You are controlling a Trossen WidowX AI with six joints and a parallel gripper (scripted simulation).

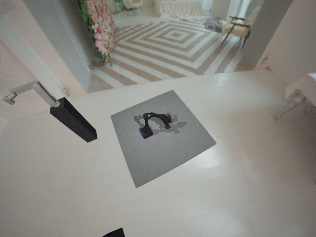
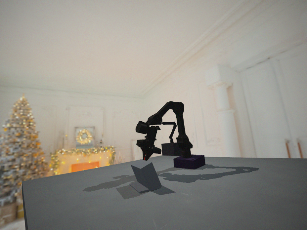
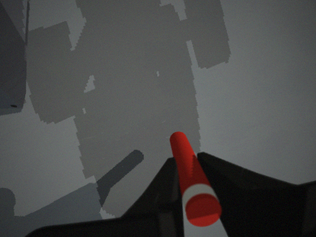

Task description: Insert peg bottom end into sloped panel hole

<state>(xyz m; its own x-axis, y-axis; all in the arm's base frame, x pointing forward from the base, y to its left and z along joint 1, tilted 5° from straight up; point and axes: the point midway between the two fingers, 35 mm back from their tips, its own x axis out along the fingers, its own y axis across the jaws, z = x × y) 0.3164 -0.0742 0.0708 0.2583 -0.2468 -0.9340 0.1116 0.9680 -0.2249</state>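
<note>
Now: gripper tip 130 mm short of the grey sloped panel, 160 mm to the right of it and 30 mm above it. The rest, counted from my gripper tip: round red peg (20 mm above).
</note>
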